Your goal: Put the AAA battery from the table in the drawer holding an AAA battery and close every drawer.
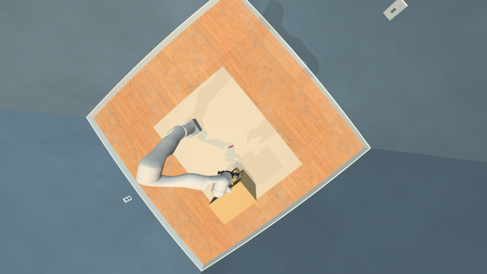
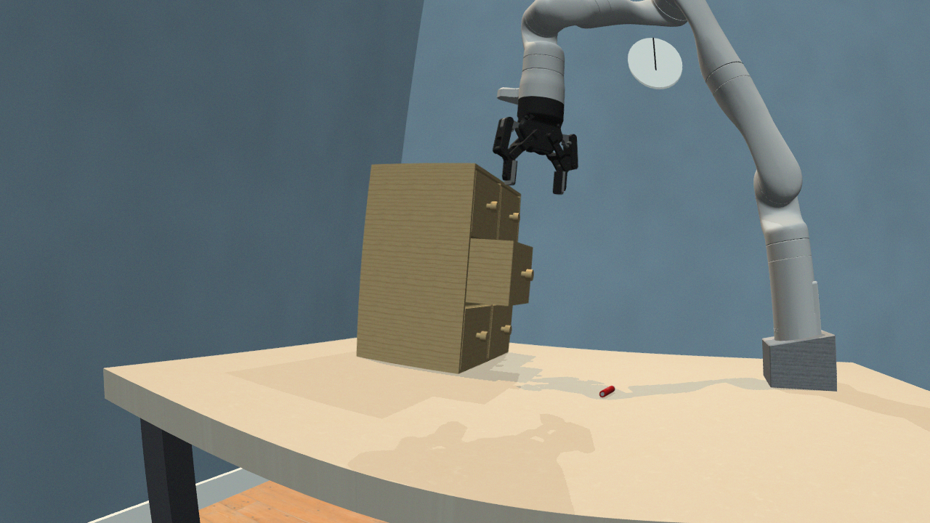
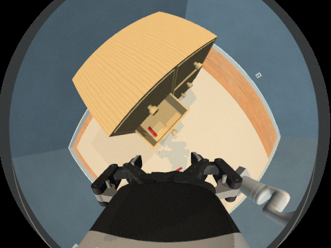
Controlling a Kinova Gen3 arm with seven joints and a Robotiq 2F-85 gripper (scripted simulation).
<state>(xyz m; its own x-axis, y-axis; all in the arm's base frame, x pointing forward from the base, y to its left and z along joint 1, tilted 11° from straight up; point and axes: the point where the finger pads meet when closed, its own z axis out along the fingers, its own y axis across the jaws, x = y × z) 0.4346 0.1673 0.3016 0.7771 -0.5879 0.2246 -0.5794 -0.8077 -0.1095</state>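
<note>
Now: the red AAA battery 160 mm behind my hand, 50 mm to the left of it and 290 mm below it.
</note>
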